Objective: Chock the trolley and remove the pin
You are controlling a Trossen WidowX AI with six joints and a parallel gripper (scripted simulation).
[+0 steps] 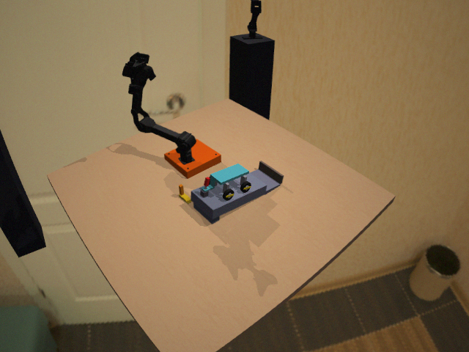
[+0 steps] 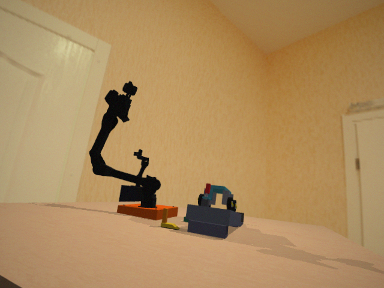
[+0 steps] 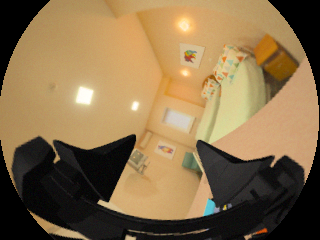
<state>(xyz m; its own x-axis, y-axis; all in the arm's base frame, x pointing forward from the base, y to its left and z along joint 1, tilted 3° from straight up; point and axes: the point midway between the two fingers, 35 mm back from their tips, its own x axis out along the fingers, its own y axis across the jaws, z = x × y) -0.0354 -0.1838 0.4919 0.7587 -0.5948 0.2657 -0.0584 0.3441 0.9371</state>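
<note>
My gripper tip is now 240 mm short of the yellow chock, 100 mm to the right of it and 510 mm above it. Also, from my gripper tip: grey-blue ramp 350 mm ahead, 260 mm to the left, 490 mm below; teal trolley 350 mm ahead, 260 mm to the left, 420 mm below; red-headed stop pin 350 mm ahead, 150 mm to the left, 400 mm below.
</note>
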